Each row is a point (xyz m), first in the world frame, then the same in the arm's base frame.
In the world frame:
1: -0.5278 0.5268 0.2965
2: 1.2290 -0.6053 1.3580
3: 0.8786 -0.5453 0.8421
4: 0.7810 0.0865 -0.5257
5: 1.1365 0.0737 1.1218
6: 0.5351 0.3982 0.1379
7: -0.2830 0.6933 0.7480
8: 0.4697 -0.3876 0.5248
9: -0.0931 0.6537 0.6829
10: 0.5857 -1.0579 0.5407
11: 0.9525 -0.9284 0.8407
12: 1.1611 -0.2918 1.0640
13: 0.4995 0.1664 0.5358
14: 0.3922 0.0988 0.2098
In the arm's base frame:
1: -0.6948 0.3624 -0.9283
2: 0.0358 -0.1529 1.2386
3: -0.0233 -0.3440 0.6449
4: 0.6631 -0.4647 -0.6945
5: 0.2468 0.3244 0.7355
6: 0.2495 0.1405 -0.4483
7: -0.6357 0.7221 -0.5301
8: -0.1920 -0.3507 0.1308
9: -0.4556 0.6499 -0.4652
10: -0.2845 -0.9295 0.4764
11: -0.0651 -0.6802 0.8384
12: 0.1921 -0.0228 0.8539
13: -0.0183 0.1357 -0.0720
14: 0.0131 -0.0803 -0.3453

